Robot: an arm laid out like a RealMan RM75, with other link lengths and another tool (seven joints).
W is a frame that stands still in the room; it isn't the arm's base.
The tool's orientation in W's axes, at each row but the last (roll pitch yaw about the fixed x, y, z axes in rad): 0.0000 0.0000 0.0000; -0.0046 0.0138 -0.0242; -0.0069 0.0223 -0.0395; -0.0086 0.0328 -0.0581; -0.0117 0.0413 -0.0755; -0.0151 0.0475 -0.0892; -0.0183 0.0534 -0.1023; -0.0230 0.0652 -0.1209
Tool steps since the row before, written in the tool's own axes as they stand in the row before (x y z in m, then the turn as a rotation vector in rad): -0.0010 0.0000 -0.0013 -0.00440 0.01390 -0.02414; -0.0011 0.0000 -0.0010 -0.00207 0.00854 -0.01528; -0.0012 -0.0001 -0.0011 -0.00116 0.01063 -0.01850; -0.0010 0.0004 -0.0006 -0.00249 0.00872 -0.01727; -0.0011 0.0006 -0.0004 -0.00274 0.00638 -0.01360; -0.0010 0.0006 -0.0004 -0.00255 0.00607 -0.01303; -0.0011 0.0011 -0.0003 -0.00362 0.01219 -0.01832; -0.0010 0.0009 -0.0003 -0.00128 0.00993 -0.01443
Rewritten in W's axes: -0.0010 0.0000 -0.0013 -0.00440 0.01390 -0.02414; -0.0011 0.0000 -0.0010 -0.00208 0.00852 -0.01529; -0.0012 -0.0001 -0.0011 -0.00116 0.01056 -0.01854; -0.0010 0.0005 -0.0006 -0.00255 0.00873 -0.01725; -0.0011 0.0007 -0.0004 -0.00282 0.00645 -0.01355; -0.0010 0.0007 -0.0004 -0.00263 0.00613 -0.01298; -0.0010 0.0012 -0.0003 -0.00337 0.01226 -0.01832; -0.0009 0.0010 -0.0003 -0.00106 0.00979 -0.01454
